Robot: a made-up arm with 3 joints. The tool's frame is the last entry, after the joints. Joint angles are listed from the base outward. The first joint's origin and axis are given. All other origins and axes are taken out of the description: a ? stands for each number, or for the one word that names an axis. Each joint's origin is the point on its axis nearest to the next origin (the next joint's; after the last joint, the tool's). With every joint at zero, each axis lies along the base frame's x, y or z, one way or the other. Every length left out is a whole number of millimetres.
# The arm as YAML. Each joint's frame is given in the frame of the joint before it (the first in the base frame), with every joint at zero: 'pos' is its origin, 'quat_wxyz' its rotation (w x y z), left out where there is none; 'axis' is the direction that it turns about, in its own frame. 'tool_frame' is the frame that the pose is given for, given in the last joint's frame.
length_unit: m
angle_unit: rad
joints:
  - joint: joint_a
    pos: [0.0, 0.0, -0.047]
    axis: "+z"
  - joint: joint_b
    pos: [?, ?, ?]
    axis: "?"
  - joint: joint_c
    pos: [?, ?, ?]
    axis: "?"
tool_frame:
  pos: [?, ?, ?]
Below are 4 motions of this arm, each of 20 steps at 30 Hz.
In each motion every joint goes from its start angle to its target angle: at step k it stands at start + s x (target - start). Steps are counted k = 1, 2, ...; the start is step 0. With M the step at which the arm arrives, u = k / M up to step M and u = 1 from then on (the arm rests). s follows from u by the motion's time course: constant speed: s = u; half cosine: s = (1 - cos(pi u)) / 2; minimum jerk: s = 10 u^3 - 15 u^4 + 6 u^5.
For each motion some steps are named. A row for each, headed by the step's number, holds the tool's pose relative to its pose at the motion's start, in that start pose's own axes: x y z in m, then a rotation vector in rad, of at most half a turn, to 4 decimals.
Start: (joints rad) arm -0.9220 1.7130 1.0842
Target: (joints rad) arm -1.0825 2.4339 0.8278
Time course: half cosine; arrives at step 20
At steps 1, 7, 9, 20:
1: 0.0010 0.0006 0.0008 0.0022 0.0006 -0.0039
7: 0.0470 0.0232 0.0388 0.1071 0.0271 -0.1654
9: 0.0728 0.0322 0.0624 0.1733 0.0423 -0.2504
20: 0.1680 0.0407 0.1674 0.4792 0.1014 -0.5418

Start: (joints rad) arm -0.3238 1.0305 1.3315
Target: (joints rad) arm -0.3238 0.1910 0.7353
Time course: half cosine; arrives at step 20
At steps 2, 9, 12, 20:
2: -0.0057 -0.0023 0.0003 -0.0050 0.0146 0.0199
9: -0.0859 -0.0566 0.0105 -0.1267 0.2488 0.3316
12: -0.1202 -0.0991 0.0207 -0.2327 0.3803 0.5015
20: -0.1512 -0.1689 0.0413 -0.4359 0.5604 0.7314

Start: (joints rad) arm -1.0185 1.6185 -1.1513
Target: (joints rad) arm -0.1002 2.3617 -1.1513
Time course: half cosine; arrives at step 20
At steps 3, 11, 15, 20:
3: 0.0072 -0.0028 0.0065 0.0196 0.0499 0.0356
11: 0.1086 -0.0482 0.0570 0.2977 0.5167 0.3266
15: 0.1828 -0.0842 0.0624 0.5044 0.7441 0.4332
20: 0.2258 -0.1060 0.0557 0.6297 0.8572 0.4739

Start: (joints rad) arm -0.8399 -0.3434 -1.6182
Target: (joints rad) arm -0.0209 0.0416 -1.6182
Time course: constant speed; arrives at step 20
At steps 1, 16, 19, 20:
1: -0.0078 0.0088 -0.0056 -0.0396 -0.0134 0.0174
16: -0.1056 0.1012 -0.1281 -0.6593 -0.1238 0.2659
19: -0.1206 0.1099 -0.1574 -0.7877 -0.1250 0.3101
20: -0.1252 0.1120 -0.1673 -0.8308 -0.1238 0.3241

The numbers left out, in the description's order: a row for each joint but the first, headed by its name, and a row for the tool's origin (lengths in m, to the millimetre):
joint_b: xyz 0.374 -0.114 0.0, axis +x
joint_c: xyz 0.0 0.216 0.003, axis -y
tool: xyz -0.094 0.0 -0.095

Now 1 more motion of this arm.
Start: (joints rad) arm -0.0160 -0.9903 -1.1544
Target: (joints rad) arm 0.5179 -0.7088 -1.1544
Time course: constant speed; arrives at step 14
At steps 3, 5, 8, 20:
3: -0.0365 0.0120 0.0074 -0.0356 -0.0937 0.0816
5: -0.0614 0.0191 0.0095 -0.0623 -0.1541 0.1372
8: -0.0989 0.0284 0.0084 -0.1069 -0.2411 0.2218
20: -0.1723 0.0407 -0.0078 -0.2123 -0.4023 0.3943

